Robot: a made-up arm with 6 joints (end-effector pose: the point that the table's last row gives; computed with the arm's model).
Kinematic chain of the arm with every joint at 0, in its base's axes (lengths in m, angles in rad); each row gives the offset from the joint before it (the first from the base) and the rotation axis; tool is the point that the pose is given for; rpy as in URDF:
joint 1: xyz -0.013 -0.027 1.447 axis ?
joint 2: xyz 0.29 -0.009 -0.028 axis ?
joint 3: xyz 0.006 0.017 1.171 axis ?
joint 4: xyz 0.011 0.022 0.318 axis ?
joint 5: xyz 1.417 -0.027 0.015 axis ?
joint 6: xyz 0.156 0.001 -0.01 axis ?
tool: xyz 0.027 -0.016 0.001 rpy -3.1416 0 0
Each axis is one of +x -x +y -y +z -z.
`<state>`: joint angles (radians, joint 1 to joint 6).
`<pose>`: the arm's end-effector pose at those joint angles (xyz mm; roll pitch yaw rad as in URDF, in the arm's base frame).
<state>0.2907 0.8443 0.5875 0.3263 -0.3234 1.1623</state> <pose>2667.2 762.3 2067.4 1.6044 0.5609 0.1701</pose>
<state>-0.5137 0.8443 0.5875 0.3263 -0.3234 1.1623</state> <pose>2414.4 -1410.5 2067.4 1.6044 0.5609 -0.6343</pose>
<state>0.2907 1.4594 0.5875 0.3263 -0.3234 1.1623</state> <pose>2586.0 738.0 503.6 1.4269 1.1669 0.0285</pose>
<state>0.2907 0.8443 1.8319 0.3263 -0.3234 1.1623</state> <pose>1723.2 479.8 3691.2 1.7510 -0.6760 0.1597</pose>
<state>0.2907 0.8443 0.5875 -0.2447 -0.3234 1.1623</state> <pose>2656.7 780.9 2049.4 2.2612 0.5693 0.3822</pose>
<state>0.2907 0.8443 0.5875 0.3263 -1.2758 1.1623</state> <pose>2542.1 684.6 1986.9 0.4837 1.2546 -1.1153</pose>
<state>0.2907 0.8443 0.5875 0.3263 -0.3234 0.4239</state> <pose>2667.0 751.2 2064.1 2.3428 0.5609 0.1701</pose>
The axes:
joint 1: +z
joint 2: +y
joint 3: -y
joint 4: -x
joint 5: -y
joint 6: -x

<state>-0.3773 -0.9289 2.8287 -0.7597 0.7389 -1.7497</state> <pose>-1628.8 538.5 895.1 -3.0485 0.9713 -2.5538</pose>
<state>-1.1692 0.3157 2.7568 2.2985 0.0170 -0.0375</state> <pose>-264.2 729.0 3306.0 -2.2501 -0.7117 1.9556</pose>
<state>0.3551 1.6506 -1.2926 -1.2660 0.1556 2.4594</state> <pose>-62.1 -60.8 690.4 -1.1599 0.2427 -2.6336</pose>
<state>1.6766 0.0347 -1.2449 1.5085 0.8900 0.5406</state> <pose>-315.3 1078.6 1215.5 2.2385 0.6299 2.9626</pose>
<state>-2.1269 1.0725 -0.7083 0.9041 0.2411 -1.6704</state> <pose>-683.9 -1183.3 322.1 -0.4847 1.3731 -0.2562</pose>
